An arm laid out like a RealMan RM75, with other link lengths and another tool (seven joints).
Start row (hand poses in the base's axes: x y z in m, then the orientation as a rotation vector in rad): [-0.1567 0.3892 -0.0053 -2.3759 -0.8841 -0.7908]
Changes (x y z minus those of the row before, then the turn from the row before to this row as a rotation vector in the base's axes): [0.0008 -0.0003 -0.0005 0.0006 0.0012 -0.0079]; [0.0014 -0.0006 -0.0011 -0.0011 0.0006 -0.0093]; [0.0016 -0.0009 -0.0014 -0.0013 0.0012 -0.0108]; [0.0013 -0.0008 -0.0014 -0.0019 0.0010 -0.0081]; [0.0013 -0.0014 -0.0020 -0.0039 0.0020 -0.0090]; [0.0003 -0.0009 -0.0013 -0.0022 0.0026 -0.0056]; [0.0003 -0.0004 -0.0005 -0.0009 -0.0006 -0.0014]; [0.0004 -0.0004 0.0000 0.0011 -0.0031 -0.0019]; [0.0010 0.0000 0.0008 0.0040 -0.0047 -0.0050]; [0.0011 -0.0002 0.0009 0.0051 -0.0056 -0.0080]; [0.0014 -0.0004 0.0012 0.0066 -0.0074 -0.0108]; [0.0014 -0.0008 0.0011 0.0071 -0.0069 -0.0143]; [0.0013 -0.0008 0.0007 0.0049 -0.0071 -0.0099]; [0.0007 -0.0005 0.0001 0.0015 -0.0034 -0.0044]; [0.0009 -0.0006 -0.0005 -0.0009 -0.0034 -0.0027]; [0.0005 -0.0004 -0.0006 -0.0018 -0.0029 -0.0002]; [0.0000 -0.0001 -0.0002 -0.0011 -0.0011 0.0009]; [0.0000 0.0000 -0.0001 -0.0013 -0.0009 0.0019]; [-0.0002 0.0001 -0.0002 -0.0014 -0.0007 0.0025]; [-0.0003 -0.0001 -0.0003 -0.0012 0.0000 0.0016]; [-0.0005 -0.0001 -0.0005 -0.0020 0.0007 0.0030]
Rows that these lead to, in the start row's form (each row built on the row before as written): [-0.1559 0.3889 -0.0058 -2.3805 -0.8744 -0.7925]; [-0.1545 0.3883 -0.0069 -2.3873 -0.8643 -0.7951]; [-0.1529 0.3874 -0.0083 -2.3953 -0.8524 -0.7974]; [-0.1516 0.3866 -0.0097 -2.4021 -0.8439 -0.7988]; [-0.1503 0.3852 -0.0117 -2.4113 -0.8352 -0.7988]; [-0.1500 0.3843 -0.0130 -2.4171 -0.8291 -0.7971]; [-0.1497 0.3839 -0.0135 -2.4186 -0.8283 -0.7982]; [-0.1493 0.3835 -0.0135 -2.4181 -0.8267 -0.8031]; [-0.1483 0.3835 -0.0127 -2.4166 -0.8204 -0.8119]; [-0.1472 0.3833 -0.0118 -2.4157 -0.8103 -0.8232]; [-0.1458 0.3829 -0.0106 -2.4146 -0.7968 -0.8381]; [-0.1444 0.3821 -0.0095 -2.4152 -0.7787 -0.8538]; [-0.1431 0.3813 -0.0088 -2.4149 -0.7670 -0.8676]; [-0.1424 0.3808 -0.0087 -2.4153 -0.7623 -0.8739]; [-0.1415 0.3802 -0.0092 -2.4168 -0.7610 -0.8791]; [-0.1410 0.3798 -0.0098 -2.4177 -0.7629 -0.8825]; [-0.1410 0.3797 -0.0100 -2.4178 -0.7650 -0.8834]; [-0.1410 0.3797 -0.0101 -2.4176 -0.7683 -0.8836]; [-0.1412 0.3798 -0.0103 -2.4172 -0.7723 -0.8833]; [-0.1415 0.3797 -0.0106 -2.4173 -0.7749 -0.8825]; [-0.1420 0.3796 -0.0111 -2.4174 -0.7793 -0.8801]
